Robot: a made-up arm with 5 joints.
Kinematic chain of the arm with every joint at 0, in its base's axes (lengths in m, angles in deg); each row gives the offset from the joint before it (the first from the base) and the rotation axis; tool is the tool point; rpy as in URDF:
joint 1: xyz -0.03 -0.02 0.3 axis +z
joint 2: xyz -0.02 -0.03 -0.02 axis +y
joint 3: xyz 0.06 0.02 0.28 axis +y
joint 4: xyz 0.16 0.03 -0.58 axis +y
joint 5: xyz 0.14 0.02 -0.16 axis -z
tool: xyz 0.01 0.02 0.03 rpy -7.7 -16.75 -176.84
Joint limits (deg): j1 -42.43..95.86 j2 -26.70..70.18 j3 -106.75..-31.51 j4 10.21..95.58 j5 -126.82..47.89
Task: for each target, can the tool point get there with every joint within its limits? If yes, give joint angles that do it. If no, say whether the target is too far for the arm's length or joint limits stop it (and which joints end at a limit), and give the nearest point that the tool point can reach.
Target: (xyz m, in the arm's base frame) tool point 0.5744 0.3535 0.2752
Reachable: yes | joints 26.90 -1.59 -60.99 79.01 -55.22
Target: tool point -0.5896 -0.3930 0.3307
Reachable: no: joint limits stop it (at a limit: joint 2, joint 3, joint 4) | nearest point -0.1710 -0.1140 -0.2374 | short by 0.759 m
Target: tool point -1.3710 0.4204 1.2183
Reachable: no: too far | nearest point -0.1457 0.4968 1.1408 | short by 1.230 m
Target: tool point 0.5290 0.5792 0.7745
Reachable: yes | joints 43.29 6.96 -100.80 38.75 -81.53
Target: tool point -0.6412 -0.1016 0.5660
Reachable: no: joint limits stop it (at a limit: joint 1, joint 2, joint 4) | nearest point -0.1454 0.5646 0.6402 | short by 0.834 m
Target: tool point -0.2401 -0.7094 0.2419
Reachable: no: joint limits stop it (at a limit: joint 1, joint 2, joint 3, joint 4, joint 5) | nearest point 0.3633 -0.3307 0.2126 | short by 0.713 m
